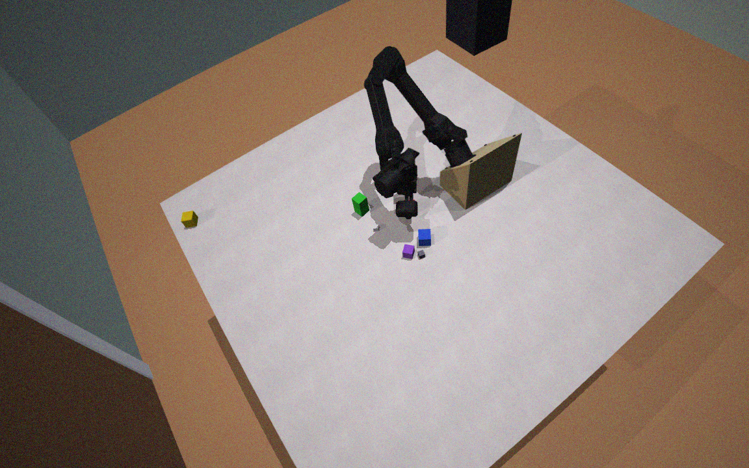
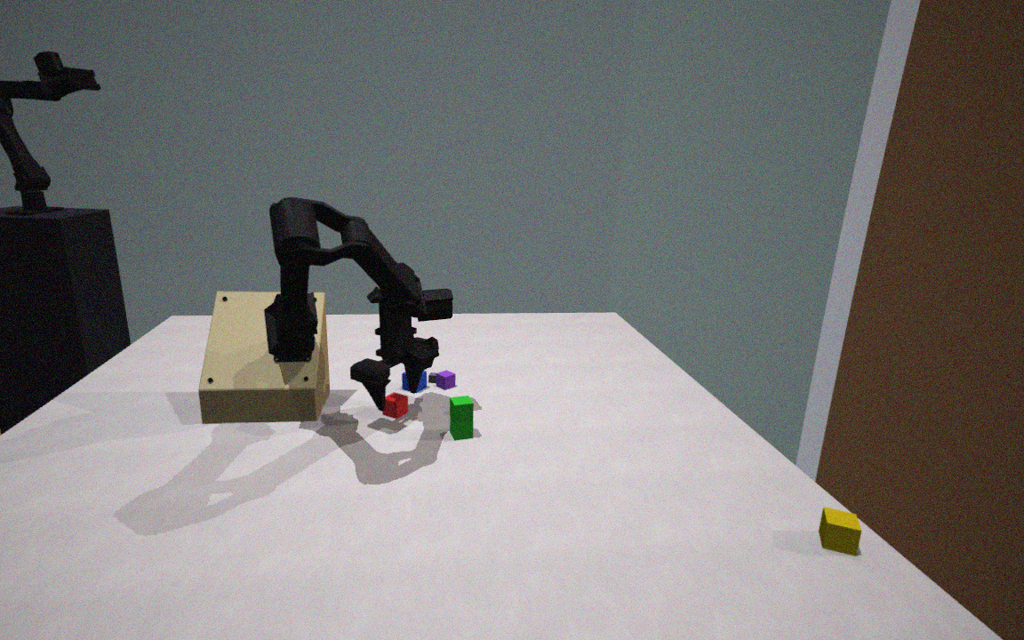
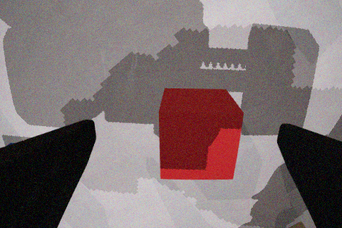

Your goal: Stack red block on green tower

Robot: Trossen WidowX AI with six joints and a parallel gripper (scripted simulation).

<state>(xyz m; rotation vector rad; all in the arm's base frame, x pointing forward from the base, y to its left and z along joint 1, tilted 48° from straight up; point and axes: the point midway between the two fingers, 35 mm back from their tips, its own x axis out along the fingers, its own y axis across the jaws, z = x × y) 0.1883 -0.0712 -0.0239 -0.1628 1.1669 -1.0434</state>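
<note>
Right now my gripper tip is 1 cm above the red block. The rest, counted from my gripper tip: purple cube 9 cm ahead, 13 cm to the left, 1 cm below; then blue cube 3 cm ahead, 12 cm to the left, 1 cm below; then small grey cube 6 cm ahead, 16 cm to the left, 2 cm below.
</note>
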